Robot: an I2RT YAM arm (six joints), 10 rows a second.
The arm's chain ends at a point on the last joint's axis. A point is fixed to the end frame.
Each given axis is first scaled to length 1.
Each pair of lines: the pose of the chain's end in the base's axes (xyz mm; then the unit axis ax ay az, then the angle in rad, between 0 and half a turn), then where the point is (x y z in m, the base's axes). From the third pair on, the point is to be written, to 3 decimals.
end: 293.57 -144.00 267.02 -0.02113 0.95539 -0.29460 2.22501
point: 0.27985 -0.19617 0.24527
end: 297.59 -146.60 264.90 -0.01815 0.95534 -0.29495 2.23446
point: 0.28330 -0.19863 0.24318
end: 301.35 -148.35 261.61 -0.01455 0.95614 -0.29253 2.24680
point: 0.286 -0.200 0.240
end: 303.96 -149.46 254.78 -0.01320 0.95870 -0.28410 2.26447
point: 0.289 -0.201 0.232
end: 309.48 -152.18 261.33 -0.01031 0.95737 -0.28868 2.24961
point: 0.294 -0.204 0.239
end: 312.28 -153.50 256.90 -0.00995 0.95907 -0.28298 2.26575
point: 0.297 -0.205 0.234
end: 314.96 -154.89 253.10 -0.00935 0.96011 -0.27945 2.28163
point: 0.299 -0.206 0.230
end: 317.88 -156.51 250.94 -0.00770 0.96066 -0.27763 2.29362
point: 0.301 -0.207 0.228
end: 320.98 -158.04 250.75 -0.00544 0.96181 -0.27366 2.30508
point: 0.304 -0.209 0.228
